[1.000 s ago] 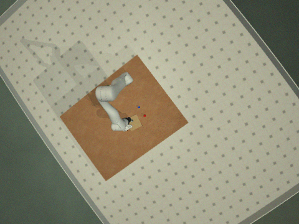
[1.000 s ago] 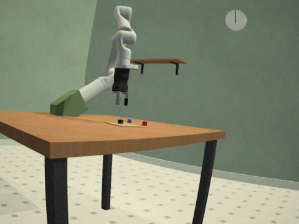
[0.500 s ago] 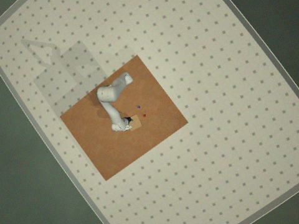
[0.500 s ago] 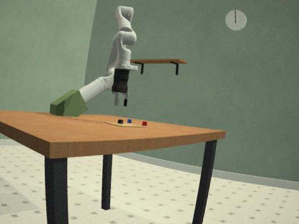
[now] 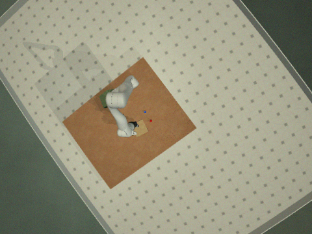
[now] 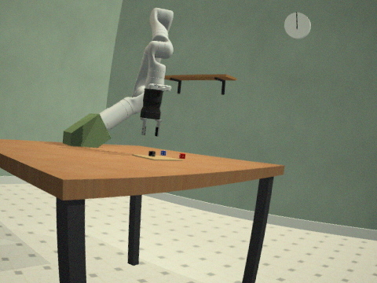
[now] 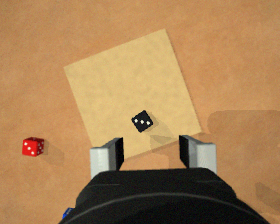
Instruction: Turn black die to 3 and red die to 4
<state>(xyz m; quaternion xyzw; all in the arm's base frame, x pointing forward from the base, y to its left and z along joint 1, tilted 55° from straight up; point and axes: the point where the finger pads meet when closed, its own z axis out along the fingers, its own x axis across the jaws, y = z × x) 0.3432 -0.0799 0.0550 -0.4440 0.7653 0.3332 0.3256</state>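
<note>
Right now my hand is 50 mm short of the red die, 150 mm to the right of it and 90 mm above it. Also, from my hand: tan mat (50 mm ahead, 100 mm below); then blue die (60 mm behind, 150 mm to the left, 90 mm below); then black die (20 mm ahead, 90 mm below).
</note>
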